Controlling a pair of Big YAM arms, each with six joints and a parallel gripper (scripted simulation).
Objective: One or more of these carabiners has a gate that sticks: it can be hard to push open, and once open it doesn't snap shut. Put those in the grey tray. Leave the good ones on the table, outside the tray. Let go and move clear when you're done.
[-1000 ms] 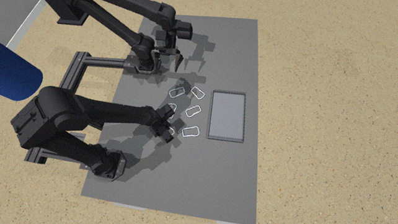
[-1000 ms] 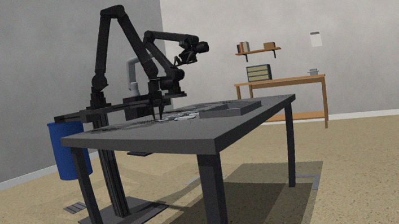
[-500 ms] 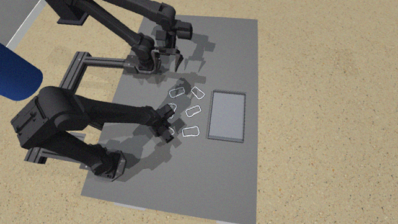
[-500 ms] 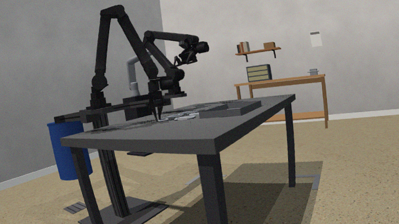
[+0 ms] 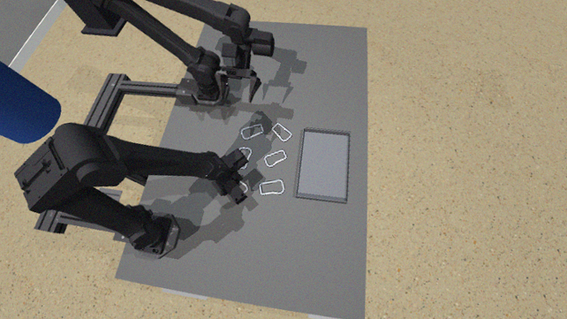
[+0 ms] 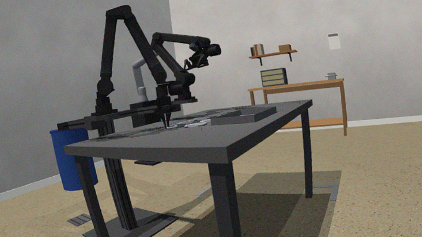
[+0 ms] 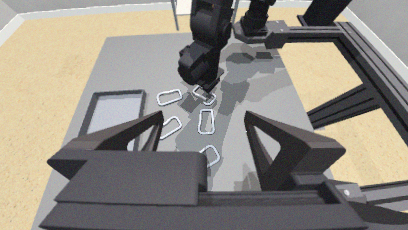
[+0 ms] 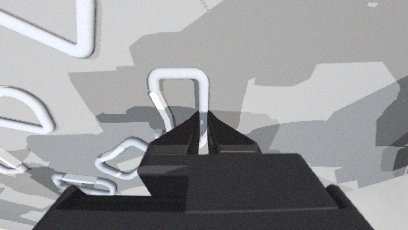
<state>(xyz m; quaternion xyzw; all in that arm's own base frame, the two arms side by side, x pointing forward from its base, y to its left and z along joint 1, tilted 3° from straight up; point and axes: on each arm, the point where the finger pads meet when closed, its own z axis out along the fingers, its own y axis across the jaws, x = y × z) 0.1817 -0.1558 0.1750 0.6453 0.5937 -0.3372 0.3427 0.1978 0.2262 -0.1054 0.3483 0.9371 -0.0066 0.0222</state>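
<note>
Right now the grey tray is 350 mm ahead of my right hand and 160 mm to the left of it.
</note>
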